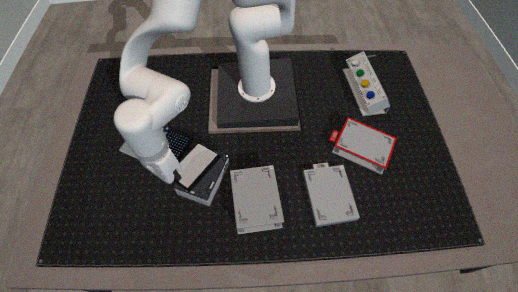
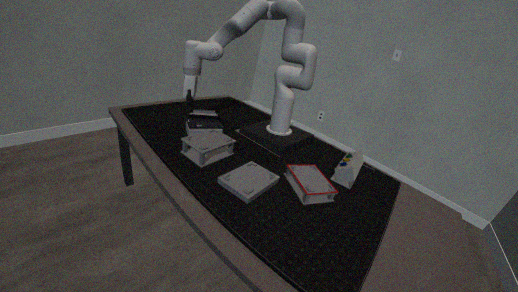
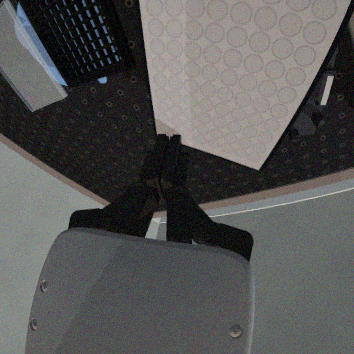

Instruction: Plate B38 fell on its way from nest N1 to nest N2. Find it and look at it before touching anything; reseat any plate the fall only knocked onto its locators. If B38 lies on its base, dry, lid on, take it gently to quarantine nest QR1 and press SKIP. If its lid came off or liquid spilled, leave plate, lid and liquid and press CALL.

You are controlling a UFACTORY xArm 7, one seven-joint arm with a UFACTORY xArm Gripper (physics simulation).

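Frame: origin at the arm's base, x left, y back, z up, level; metres.
Seen in the pictures: gripper, fingertip midpoint: (image 1: 170,178) (image 2: 189,112) (image 3: 171,147); arm's base at its link origin: (image 1: 256,87) (image 2: 278,130).
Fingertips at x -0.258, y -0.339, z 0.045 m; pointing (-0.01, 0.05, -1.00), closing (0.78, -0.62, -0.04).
Pixels of each thing's top centre, then the offset from my fingertips to it. "pt": a spot on its surface instead.
- white-topped plate at its top centre: (image 3: 225,76) (image 1: 192,162) (image 2: 203,111) dy +0.031, dx +0.064, dz +0.022 m
- dark-topped unit at a spot on its surface: (image 1: 204,191) pt dy -0.036, dx +0.089, dz -0.020 m
- black well plate at its top centre: (image 3: 64,19) (image 1: 170,147) dy +0.135, dx -0.020, dz -0.060 m
- clear lid at its top centre: (image 3: 16,65) (image 1: 141,138) (image 2: 204,112) dy +0.178, dx -0.119, dz -0.067 m
- Blue liquid at a spot on its surface: (image 3: 45,49) pt dy +0.141, dx -0.062, dz -0.060 m
- blue drop at its top centre: (image 3: 101,78) dy +0.077, dx -0.054, dz -0.073 m
- raised grey nest at its top centre: (image 1: 255,194) (image 2: 209,137) dy -0.057, dx +0.224, dz -0.012 m
- low grey nest at its top centre: (image 1: 331,192) (image 2: 250,175) dy -0.055, dx +0.432, dz -0.047 m
- red-edged nest at its top centre: (image 1: 366,140) (image 2: 312,176) dy +0.092, dx +0.570, dz -0.029 m
- red tag at a spot on its surface: (image 1: 334,136) pt dy +0.142, dx +0.489, dz -0.073 m
- button box at its top centre: (image 1: 370,73) (image 2: 354,156) dy +0.330, dx +0.639, dz +0.009 m
My gripper (image 1: 176,179) (image 2: 189,103) (image 3: 171,147) is shut and empty, its fingertips close to the near corner of a white-topped plate (image 1: 198,166) (image 2: 204,113) (image 3: 220,75). That plate sits tilted on a dark-topped unit (image 1: 204,191) (image 2: 204,123) at the left; I cannot tell whether they touch the fingers. A black well plate (image 1: 176,142) (image 3: 82,42) lies on the mat without its lid, its wells showing blue. A clear lid (image 1: 128,149) (image 3: 31,62) lies beside it. Blue liquid (image 3: 44,50) shows at its edge, with a blue drop (image 3: 102,80) nearby. I read no plate label.
A raised grey nest (image 1: 256,197) (image 2: 209,141) and a low grey nest (image 1: 331,192) (image 2: 248,179) stand at the front. A red-edged nest (image 1: 367,142) (image 2: 311,179) with a red tag (image 1: 334,136) is at the right. A button box (image 1: 369,89) (image 2: 350,170) stands behind it.
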